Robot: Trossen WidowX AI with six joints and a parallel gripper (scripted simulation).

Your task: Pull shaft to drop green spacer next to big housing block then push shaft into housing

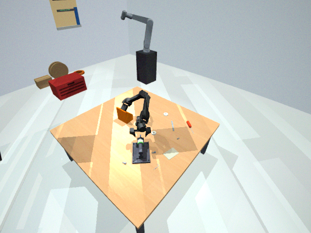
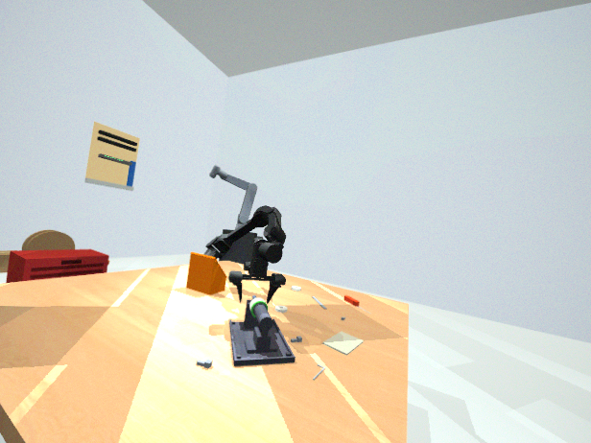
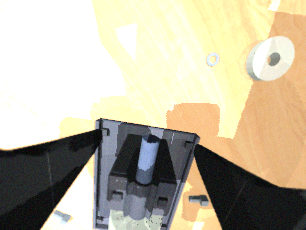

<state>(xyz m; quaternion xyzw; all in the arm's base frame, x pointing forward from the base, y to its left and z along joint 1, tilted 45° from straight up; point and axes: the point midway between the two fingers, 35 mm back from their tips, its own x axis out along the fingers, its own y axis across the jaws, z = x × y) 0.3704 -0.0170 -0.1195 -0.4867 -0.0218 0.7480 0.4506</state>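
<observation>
My gripper tip is 5 cm to the left of the grey-blue shaft, 5 cm short of it and 2 cm below it. Also, from my gripper tip: grey plate: 29 cm ahead, 9 cm to the left, 6 cm below; white disc: 49 cm to the left, 11 cm behind, 6 cm below; green spacer: 7 cm to the right, 7 cm ahead, 2 cm above.
</observation>
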